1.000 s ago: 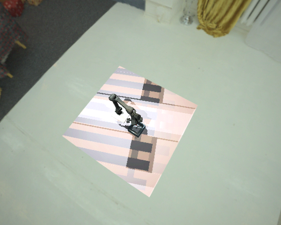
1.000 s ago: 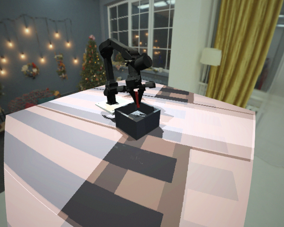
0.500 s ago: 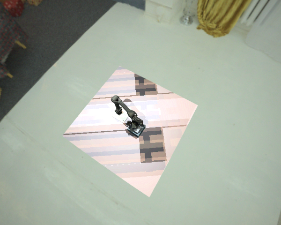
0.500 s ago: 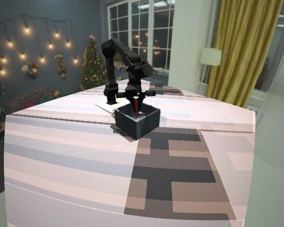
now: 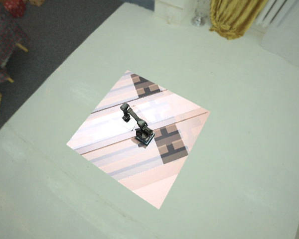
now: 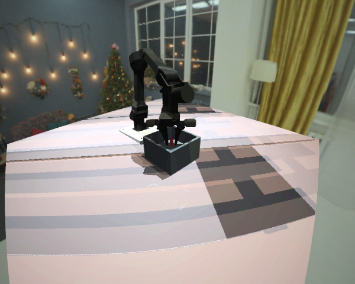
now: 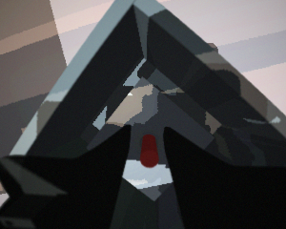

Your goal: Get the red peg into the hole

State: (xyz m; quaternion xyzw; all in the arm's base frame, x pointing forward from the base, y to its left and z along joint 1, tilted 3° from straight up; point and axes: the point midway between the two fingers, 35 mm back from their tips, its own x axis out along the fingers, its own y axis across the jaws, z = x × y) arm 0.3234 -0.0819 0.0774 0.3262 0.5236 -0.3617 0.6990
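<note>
The red peg lies 10 mm behind my gripper tip, 10 mm to the left of it and 20 mm below it. From my gripper tip the other things lie so: dark grey box: 10 mm behind, 10 mm to the left, 40 mm below; pale plate: 10 mm behind, 10 mm to the left, 20 mm below.
</note>
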